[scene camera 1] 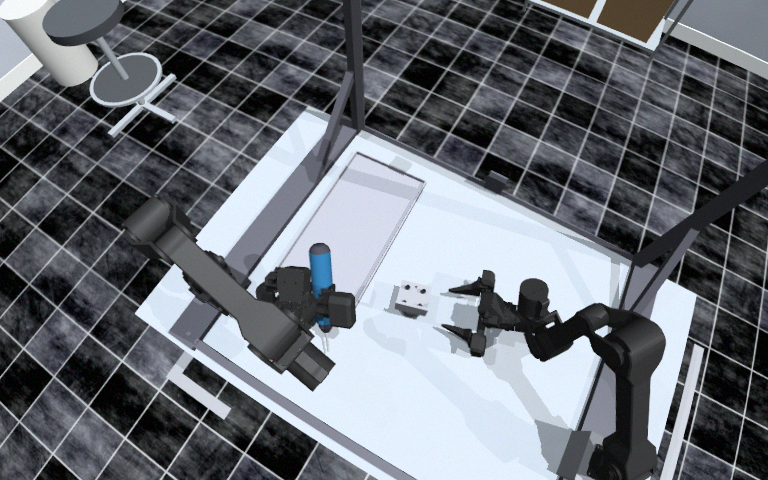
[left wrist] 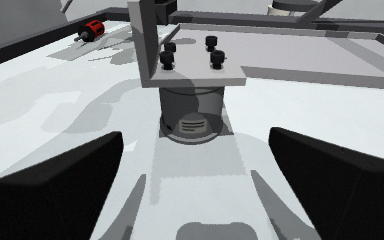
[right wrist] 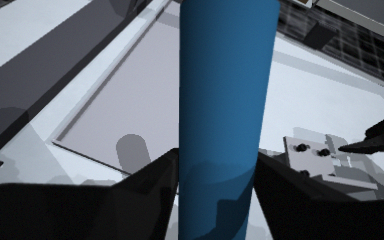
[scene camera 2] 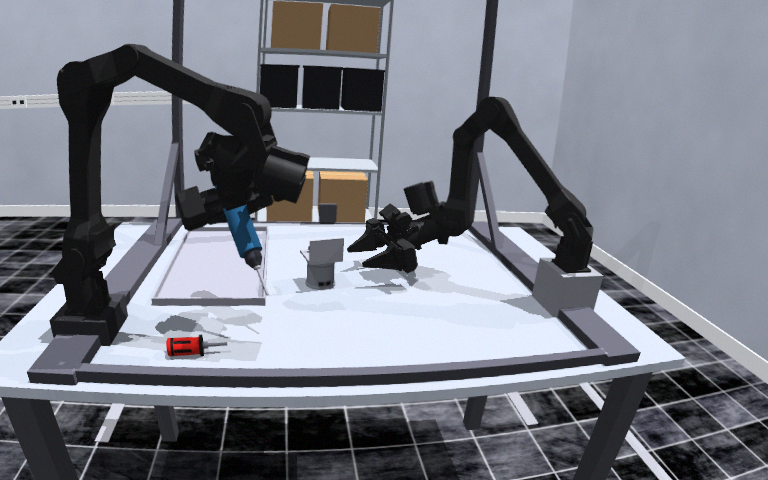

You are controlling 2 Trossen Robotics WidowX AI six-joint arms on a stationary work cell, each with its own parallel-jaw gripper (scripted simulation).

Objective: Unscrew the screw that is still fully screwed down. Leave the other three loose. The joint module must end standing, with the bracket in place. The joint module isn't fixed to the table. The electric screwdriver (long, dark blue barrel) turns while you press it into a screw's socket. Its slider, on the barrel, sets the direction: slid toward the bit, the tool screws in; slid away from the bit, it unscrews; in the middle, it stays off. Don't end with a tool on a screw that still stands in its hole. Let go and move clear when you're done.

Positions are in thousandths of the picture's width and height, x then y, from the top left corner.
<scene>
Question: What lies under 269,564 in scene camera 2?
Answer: A shallow tray.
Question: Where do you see a bracket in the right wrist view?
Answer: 809,669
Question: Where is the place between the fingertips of the right gripper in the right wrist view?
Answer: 559,652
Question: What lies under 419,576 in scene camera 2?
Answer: A joint module.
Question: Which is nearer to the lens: the shallow tray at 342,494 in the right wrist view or the electric screwdriver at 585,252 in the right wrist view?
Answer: The electric screwdriver.
</scene>
